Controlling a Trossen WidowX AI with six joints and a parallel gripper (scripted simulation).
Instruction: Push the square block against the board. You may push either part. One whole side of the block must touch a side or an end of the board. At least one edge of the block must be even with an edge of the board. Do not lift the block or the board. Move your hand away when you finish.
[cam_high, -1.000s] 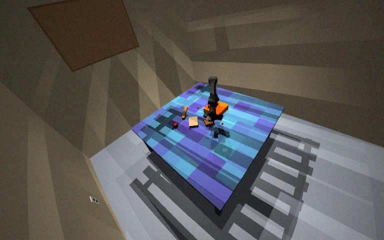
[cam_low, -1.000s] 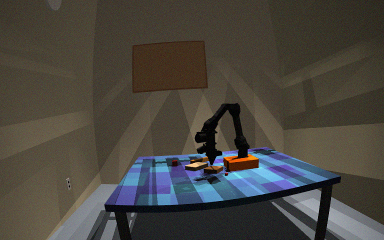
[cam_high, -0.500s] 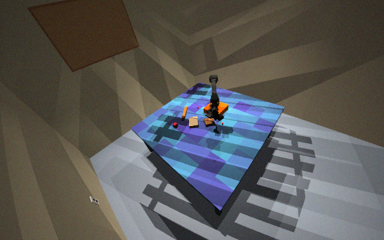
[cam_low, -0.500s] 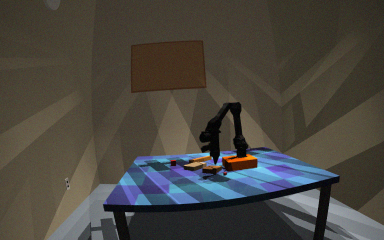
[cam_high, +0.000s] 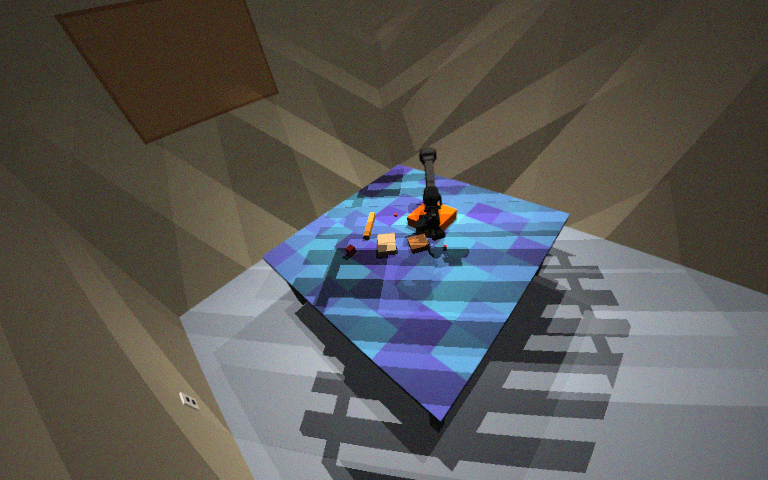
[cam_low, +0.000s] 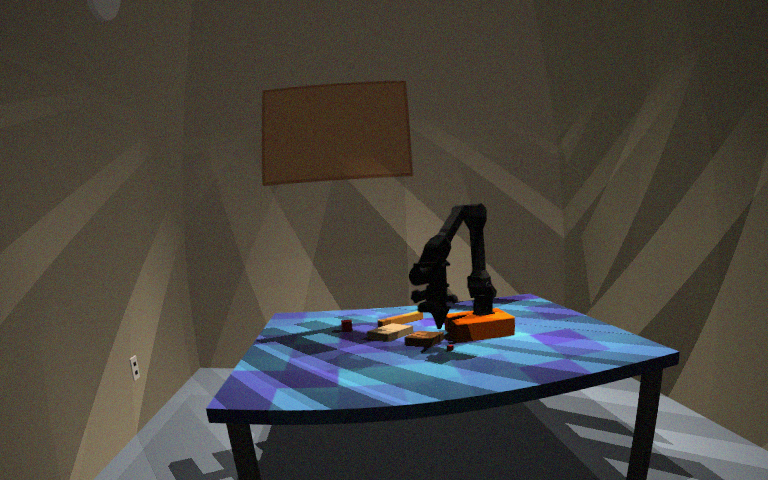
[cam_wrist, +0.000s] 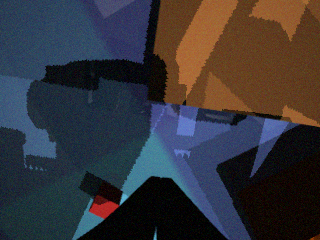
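Now: the brown square block 20 mm ahead of my gripper tip, 80 mm to the right of it and 50 mm below it. From my gripper tip the other things lie so: long narrow orange board 10 mm behind, 430 mm to the right, 50 mm below; pale tan flat slab 90 mm ahead, 240 mm to the right, 50 mm below; small red cube 220 mm ahead, 400 mm to the right, 40 mm below.
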